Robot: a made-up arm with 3 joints.
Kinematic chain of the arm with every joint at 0, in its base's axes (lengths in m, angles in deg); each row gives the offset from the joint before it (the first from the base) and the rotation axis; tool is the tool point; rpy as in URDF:
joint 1: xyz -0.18 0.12 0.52 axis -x
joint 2: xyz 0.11 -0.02 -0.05 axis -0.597 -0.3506 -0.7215
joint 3: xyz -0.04 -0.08 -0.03 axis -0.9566 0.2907 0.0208
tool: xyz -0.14 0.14 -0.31 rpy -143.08 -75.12 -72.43
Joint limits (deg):
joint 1: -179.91..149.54
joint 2: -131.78..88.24
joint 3: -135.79..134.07
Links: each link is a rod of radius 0.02 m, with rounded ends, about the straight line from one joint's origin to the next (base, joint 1, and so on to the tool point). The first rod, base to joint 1, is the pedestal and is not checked.
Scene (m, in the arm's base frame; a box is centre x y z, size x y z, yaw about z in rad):
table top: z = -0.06
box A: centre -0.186 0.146 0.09 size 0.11 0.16 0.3 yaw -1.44
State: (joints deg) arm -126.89 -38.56 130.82
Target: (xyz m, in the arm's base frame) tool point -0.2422 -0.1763 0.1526
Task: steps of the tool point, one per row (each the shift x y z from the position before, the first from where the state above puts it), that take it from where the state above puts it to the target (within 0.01 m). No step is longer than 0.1 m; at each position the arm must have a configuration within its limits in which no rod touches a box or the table.
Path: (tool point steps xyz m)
1: 0.0379 -0.0562 -0.0550
2: 0.0371 -0.0654 -0.0417
3: 0.0356 -0.0710 -0.0270
4: 0.0339 -0.0726 -0.0125
5: 0.0315 -0.0709 0.0011
6: 0.0287 -0.0667 0.0128
7: -0.0594 -0.0591 -0.0094
8: -0.0630 -0.0554 0.0076
9: -0.0626 -0.0454 0.0218
10: -0.0584 -0.0314 0.0307
11: -0.0505 -0.0163 0.0336

